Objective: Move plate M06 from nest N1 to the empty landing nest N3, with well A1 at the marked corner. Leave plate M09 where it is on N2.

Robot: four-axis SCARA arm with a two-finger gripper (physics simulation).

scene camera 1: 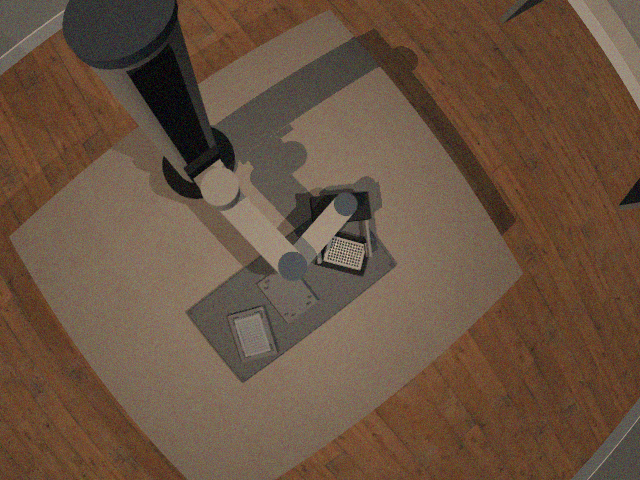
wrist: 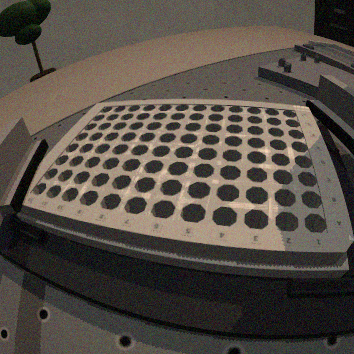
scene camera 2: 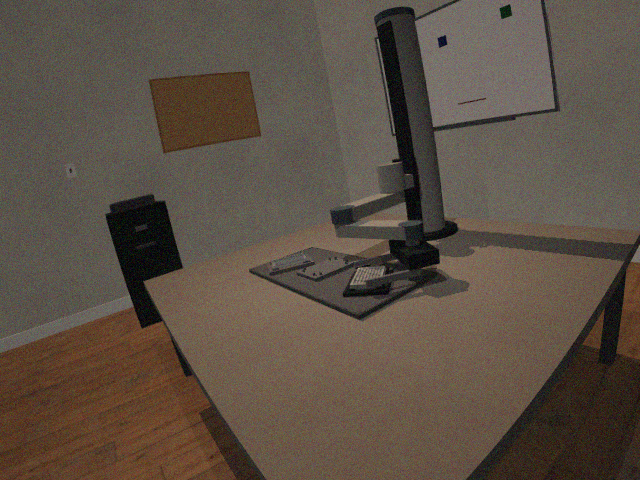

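A beige 96-well plate (scene camera 1: 345,253) (scene camera 2: 369,275) (wrist: 172,170), apparently M06, sits flat in a dark nest (scene camera 1: 338,268) (scene camera 2: 356,293) (wrist: 150,295). In the wrist view its well A1 is at the near right corner. My gripper (scene camera 1: 344,257) (scene camera 2: 363,272) (wrist: 179,99) is open, with one finger by each short end of this plate and nothing held. The middle nest (scene camera 1: 289,297) (scene camera 2: 330,268) (wrist: 300,77) is a grey plate-less block with small pins, apparently N3. A pale plate (scene camera 1: 252,333) (scene camera 2: 290,262), apparently M09, sits in the far nest. Nest and plate labels are unreadable.
All three nests stand on a dark grey perforated board (scene camera 1: 211,315) (scene camera 2: 320,297) (wrist: 200,77) on the tan table (scene camera 1: 413,330) (scene camera 2: 361,382). The arm's column (scene camera 1: 170,103) (scene camera 2: 421,129) rises behind the board. The elbow (scene camera 1: 292,266) (scene camera 2: 341,214) partly covers the middle nest in scene camera 1.
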